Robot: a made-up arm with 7 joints. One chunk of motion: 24 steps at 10 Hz.
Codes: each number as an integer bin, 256 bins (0 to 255) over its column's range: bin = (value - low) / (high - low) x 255, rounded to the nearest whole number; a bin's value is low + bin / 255 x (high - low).
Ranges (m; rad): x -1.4..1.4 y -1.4..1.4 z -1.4..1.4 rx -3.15..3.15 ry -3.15..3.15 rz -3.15..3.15
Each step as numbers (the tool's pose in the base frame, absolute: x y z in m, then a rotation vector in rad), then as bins.
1 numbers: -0.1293 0.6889 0.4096 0.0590 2.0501 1.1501
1 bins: 116 190 165 130 210 174
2 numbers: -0.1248 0.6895 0.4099 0.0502 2.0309 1.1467
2 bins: 116 190 165 130 210 174
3 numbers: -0.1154 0.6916 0.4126 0.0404 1.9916 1.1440
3 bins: 117 190 165 129 208 174
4 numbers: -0.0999 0.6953 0.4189 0.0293 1.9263 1.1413
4 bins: 118 191 166 129 205 174
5 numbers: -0.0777 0.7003 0.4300 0.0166 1.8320 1.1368
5 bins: 120 191 167 128 202 174
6 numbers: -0.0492 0.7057 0.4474 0.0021 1.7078 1.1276
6 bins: 123 192 168 128 197 173
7 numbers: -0.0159 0.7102 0.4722 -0.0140 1.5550 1.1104
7 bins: 126 192 171 127 190 172
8 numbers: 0.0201 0.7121 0.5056 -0.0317 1.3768 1.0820
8 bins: 129 192 174 126 183 171
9 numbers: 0.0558 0.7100 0.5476 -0.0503 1.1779 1.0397
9 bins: 133 192 177 125 175 170
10 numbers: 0.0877 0.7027 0.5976 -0.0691 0.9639 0.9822
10 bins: 135 191 182 125 167 167
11 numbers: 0.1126 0.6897 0.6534 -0.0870 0.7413 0.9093
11 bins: 138 190 187 124 158 164
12 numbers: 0.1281 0.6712 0.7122 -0.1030 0.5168 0.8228
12 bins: 139 189 192 123 148 161
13 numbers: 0.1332 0.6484 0.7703 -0.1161 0.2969 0.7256
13 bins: 140 187 198 123 140 157
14 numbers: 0.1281 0.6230 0.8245 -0.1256 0.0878 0.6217
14 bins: 139 184 203 122 131 153
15 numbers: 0.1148 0.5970 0.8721 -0.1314 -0.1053 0.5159
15 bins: 138 182 207 122 123 148
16 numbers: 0.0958 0.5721 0.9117 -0.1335 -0.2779 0.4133
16 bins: 136 180 211 122 116 144
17 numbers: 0.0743 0.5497 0.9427 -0.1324 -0.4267 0.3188
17 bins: 134 178 213 122 110 140
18 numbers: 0.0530 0.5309 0.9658 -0.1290 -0.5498 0.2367
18 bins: 132 176 215 122 105 137
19 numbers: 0.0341 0.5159 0.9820 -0.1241 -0.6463 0.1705
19 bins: 131 174 217 122 101 134
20 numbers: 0.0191 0.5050 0.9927 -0.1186 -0.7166 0.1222
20 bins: 129 173 218 123 98 132
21 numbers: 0.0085 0.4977 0.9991 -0.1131 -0.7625 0.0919
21 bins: 128 173 218 123 97 131
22 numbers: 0.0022 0.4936 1.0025 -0.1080 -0.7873 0.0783
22 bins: 128 172 219 123 96 131
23 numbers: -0.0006 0.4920 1.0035 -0.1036 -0.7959 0.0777
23 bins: 127 172 219 123 95 131
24 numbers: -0.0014 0.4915 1.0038 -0.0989 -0.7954 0.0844
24 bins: 127 172 219 123 95 131
